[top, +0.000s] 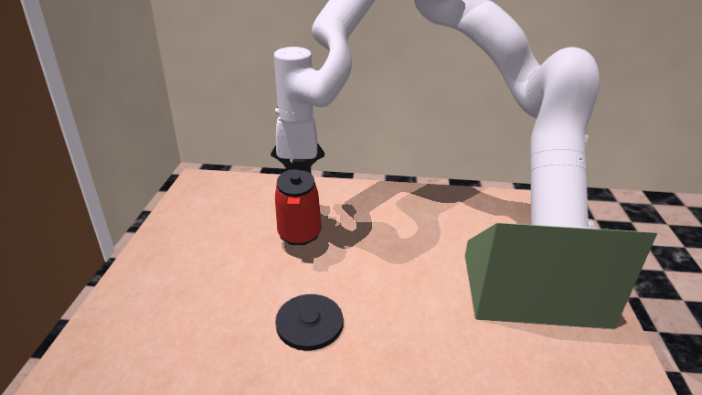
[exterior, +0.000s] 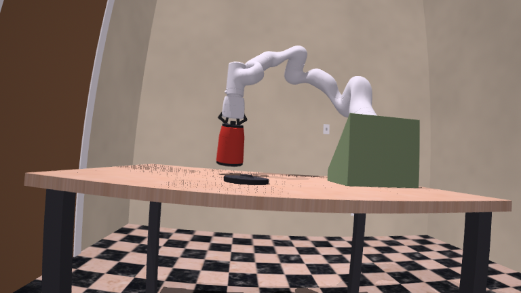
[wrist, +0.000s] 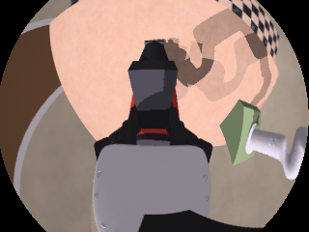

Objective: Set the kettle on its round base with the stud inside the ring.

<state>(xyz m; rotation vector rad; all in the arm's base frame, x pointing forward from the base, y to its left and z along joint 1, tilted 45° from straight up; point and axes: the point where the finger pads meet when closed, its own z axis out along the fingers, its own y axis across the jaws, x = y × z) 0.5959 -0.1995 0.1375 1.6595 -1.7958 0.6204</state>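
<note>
My gripper is now 2 cm to the right of the red kettle and 6 cm above it. Round my hand: round kettle base 4 cm behind, 32 cm to the left, 19 cm below.
</note>
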